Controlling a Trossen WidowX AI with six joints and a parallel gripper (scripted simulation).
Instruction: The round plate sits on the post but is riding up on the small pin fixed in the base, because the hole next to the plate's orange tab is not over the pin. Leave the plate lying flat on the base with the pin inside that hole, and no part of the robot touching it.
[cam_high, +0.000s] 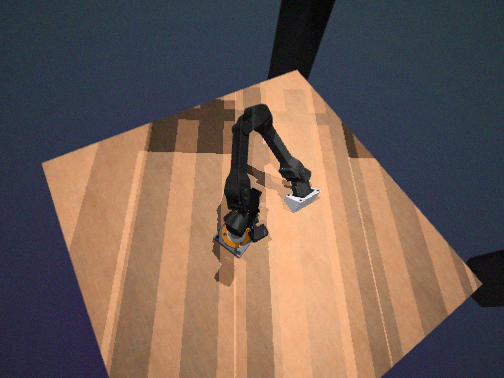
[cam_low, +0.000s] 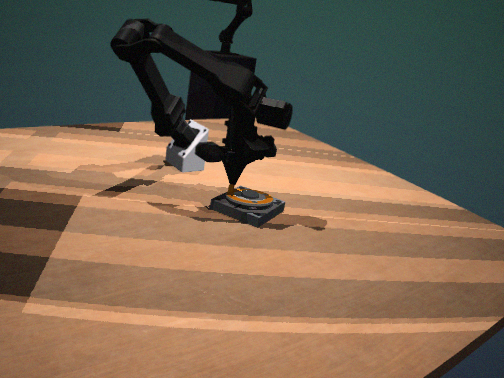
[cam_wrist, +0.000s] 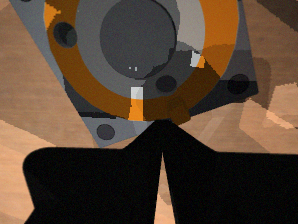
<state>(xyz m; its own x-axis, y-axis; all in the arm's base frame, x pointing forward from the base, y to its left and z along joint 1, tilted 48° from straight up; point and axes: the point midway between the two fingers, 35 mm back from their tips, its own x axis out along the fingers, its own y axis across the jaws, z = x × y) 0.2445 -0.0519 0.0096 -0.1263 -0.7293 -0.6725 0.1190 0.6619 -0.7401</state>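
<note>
My gripper tip is now 50 mm short of the dark grey square base, 10 mm to the right of it and 20 mm above it.
</note>
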